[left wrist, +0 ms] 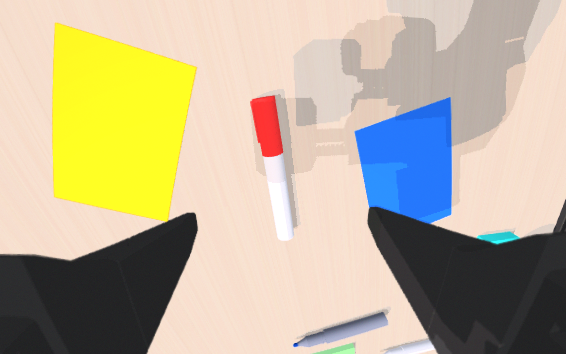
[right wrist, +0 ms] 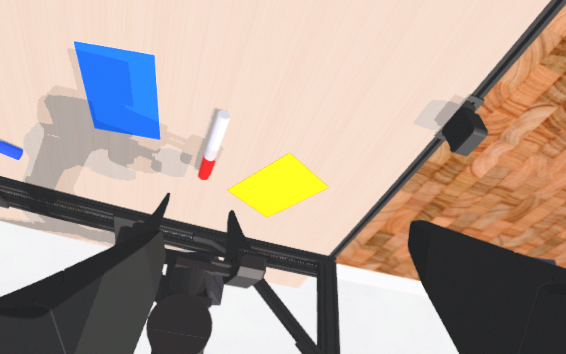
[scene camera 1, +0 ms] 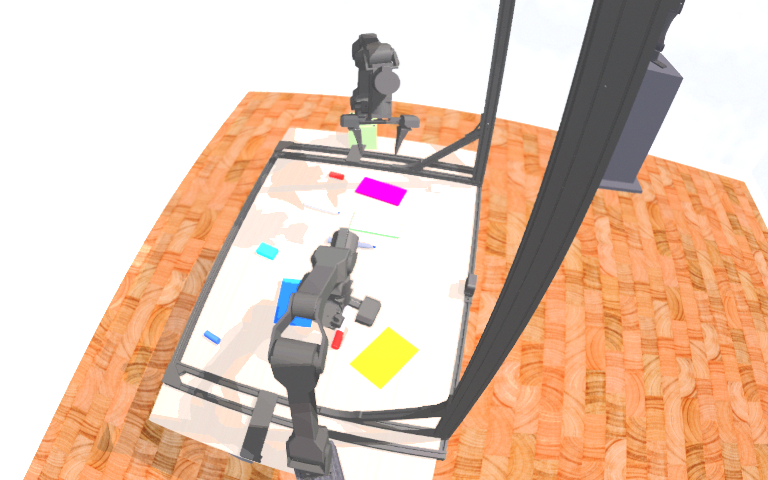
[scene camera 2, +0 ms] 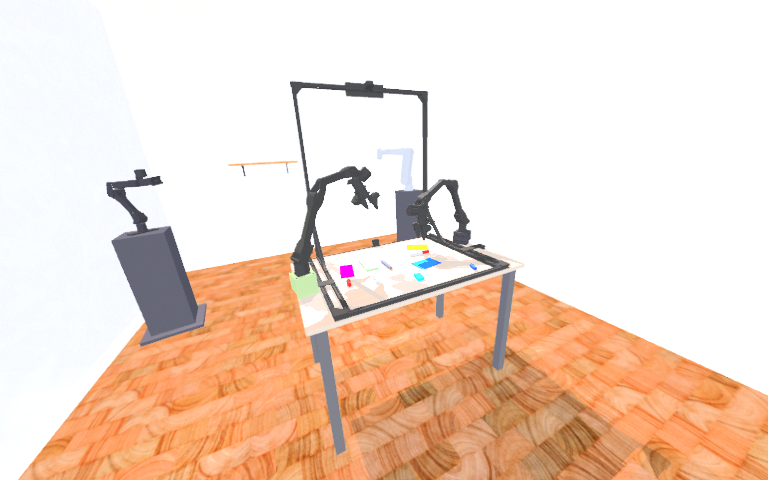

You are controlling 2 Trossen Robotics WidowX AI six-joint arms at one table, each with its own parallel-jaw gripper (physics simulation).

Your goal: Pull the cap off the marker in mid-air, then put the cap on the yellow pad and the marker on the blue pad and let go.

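Places are measured from the left arm's base along level axes (x ahead, y left, z up), in centimetres.
Where they show: left gripper, fingertip midpoint: (left wrist: pixel 283 218) (right wrist: pixel 200 202) (scene camera 2: pixel 420 239); right gripper, fingertip midpoint: (right wrist: pixel 287 239) (scene camera 1: pixel 378 154) (scene camera 2: pixel 372 209); left arm's base at its link origin: (scene camera 1: pixel 315 463) (scene camera 2: pixel 462 230); right arm's base at its link origin: (scene camera 2: pixel 302 273).
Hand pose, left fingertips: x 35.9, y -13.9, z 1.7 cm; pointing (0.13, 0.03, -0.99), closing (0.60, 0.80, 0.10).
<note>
Each offset is from my left fingertips to the top centre of the thing.
The marker is white @(dx +1.7, dy -0.4, dz -8.6 cm) (left wrist: pixel 281 205) (right wrist: pixel 218 131) with a red cap @(dx -2.4, dy +1.8, dz -8.6 cm) (scene camera 1: pixel 337 339) (scene camera 2: pixel 425 251) (left wrist: pixel 267 127) (right wrist: pixel 206 169) on one end. It lies on the table between the yellow pad @(dx -9.8, dy -8.7, dz -10.4 cm) (scene camera 1: pixel 385 357) (scene camera 2: pixel 417 247) (left wrist: pixel 115 125) (right wrist: pixel 280 186) and the blue pad @(dx +12.0, dy +10.6, dz -10.4 cm) (scene camera 1: pixel 286 302) (scene camera 2: pixel 427 263) (left wrist: pixel 425 165) (right wrist: pixel 120 90). My left gripper (scene camera 2: pixel 420 233) (left wrist: pixel 283 218) (right wrist: pixel 200 202) is open and empty above the marker, fingers pointing down; its arm hides part of the blue pad in scene camera 1. My right gripper (scene camera 1: pixel 379 151) (scene camera 2: pixel 370 204) (right wrist: pixel 287 239) is open and empty, high near the far rail.
A grey-blue pen @(dx +27.3, dy -8.7, dz -8.6 cm) (scene camera 1: pixel 368 245) (left wrist: pixel 350 327), a magenta pad @(dx +46.4, dy -22.5, dz -9.7 cm) (scene camera 1: pixel 380 191), a cyan block @(dx +31.0, dy +16.7, dz -8.9 cm) (scene camera 1: pixel 267 251) (scene camera 2: pixel 419 276), a red piece @(dx +56.7, dy -9.8, dz -8.4 cm) (scene camera 1: pixel 336 175) and a blue piece @(dx +5.0, dy +36.3, dz -8.4 cm) (scene camera 1: pixel 211 337) (right wrist: pixel 10 150) lie on the table. A dark frame with an upright post (scene camera 1: pixel 494 84) surrounds the work area.
</note>
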